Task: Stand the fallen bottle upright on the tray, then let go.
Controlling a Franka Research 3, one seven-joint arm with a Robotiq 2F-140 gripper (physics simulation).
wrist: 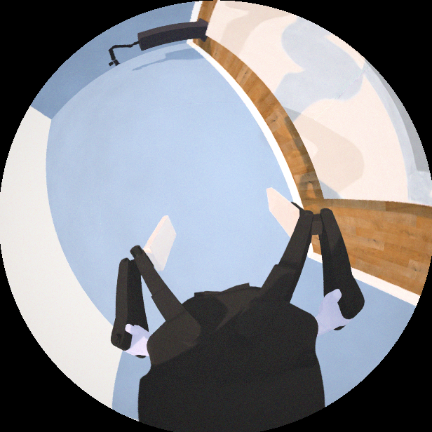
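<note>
My gripper (218, 212) is open in the wrist view, with its two pale finger pads wide apart. No object shows between the fingers. The fallen bottle and the tray do not show in the wrist view, so where the gripper is relative to them cannot be told.
A large light blue wall (165, 135) fills the middle behind the fingers. A wooden floor (390, 245) and a patterned rug (335, 150) lie at the right. A long dark object (172, 35) with a thin bent arm shows at the top. A white surface (25, 215) is at the left.
</note>
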